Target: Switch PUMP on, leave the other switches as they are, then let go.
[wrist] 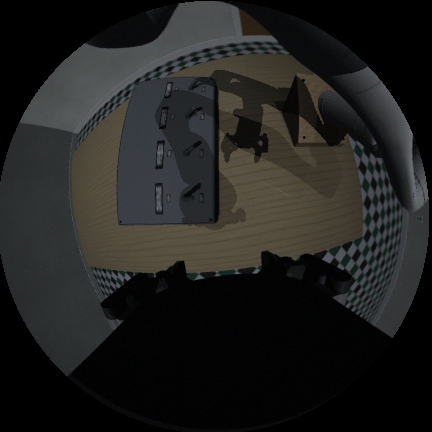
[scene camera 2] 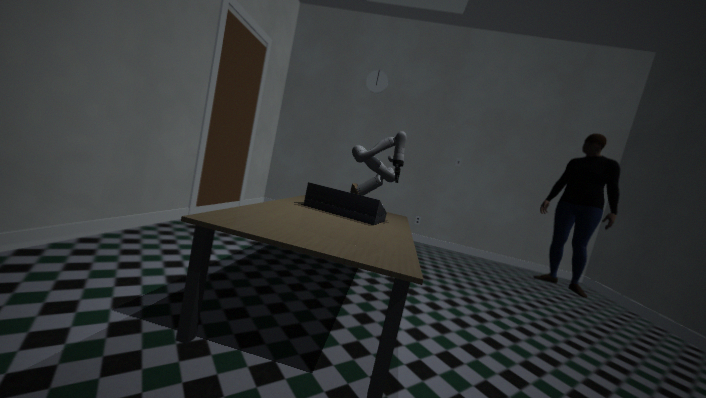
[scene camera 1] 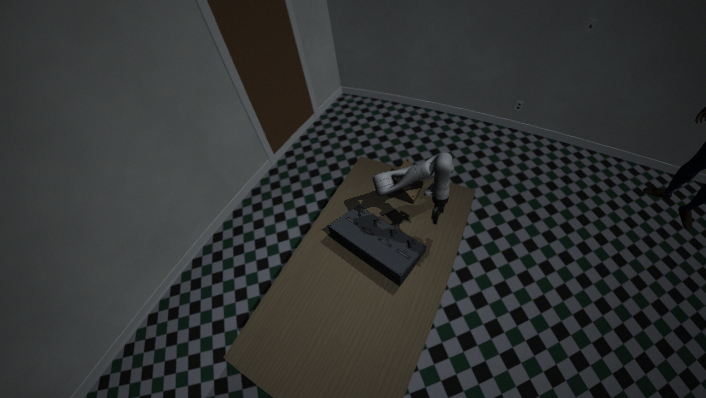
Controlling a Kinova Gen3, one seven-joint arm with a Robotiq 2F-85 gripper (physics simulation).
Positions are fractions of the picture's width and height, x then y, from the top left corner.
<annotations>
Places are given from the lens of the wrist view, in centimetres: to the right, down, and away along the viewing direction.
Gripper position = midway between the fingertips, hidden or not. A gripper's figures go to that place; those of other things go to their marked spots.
my gripper (wrist: 0.52, 0.61): 1, 5, 15
dark grey switch box (wrist: 0.36, 0.40): -16, -11, 33
</annotations>
